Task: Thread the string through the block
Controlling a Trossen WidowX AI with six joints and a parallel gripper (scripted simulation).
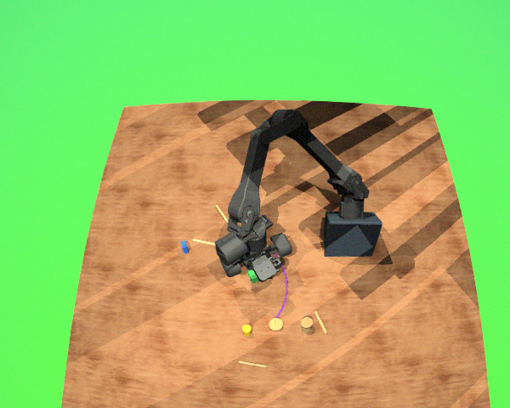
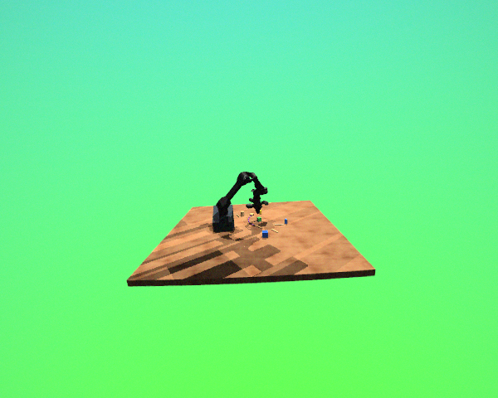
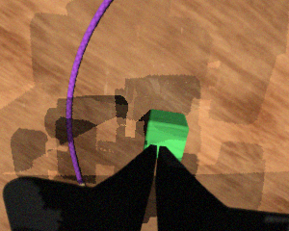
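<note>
The green block is 10 mm ahead of my gripper tip, 10 mm to the right of it and 40 mm below it. The rest, counted from my gripper tip: yellow cylinder (40 mm ahead, 170 mm to the left, 40 mm below); then thin wooden stick (30 mm behind, 120 mm to the right, 60 mm below); then round wooden button (40 mm behind, 160 mm to the left, 50 mm below).
</note>
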